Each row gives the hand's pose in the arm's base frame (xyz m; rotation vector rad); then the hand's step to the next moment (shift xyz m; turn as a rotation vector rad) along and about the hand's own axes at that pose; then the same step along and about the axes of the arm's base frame.
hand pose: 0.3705 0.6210 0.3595 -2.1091 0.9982 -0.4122
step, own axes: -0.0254 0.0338 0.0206 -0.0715 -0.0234 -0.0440
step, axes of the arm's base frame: -0.0225 0.0157 -0.0382 -0.0584 0.0425 0.0487
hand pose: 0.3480 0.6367 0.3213 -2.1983 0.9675 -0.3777
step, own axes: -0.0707 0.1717 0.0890 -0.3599 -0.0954 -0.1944
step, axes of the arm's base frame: -0.0942 0.0123 -0.1827 -0.2922 0.2164 0.2103
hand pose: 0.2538 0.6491 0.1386 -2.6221 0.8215 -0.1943
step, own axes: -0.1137 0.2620 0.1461 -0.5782 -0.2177 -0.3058
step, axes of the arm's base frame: -0.1941 -0.0860 -0.2405 -0.4343 0.3984 0.3576
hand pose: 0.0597 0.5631 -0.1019 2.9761 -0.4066 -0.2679
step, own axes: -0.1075 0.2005 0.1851 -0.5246 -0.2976 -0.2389
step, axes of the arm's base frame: -0.1883 -0.1805 -0.1341 -0.3760 0.4533 0.2720
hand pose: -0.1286 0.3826 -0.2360 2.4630 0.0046 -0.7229
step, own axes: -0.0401 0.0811 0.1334 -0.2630 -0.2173 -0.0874
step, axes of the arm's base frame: -0.0878 -0.1318 -0.0303 -0.2152 0.2675 0.0785
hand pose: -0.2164 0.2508 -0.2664 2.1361 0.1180 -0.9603
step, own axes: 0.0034 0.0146 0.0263 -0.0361 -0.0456 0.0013
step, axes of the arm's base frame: -0.0079 -0.0289 -0.0042 -0.0433 0.0386 -0.0045
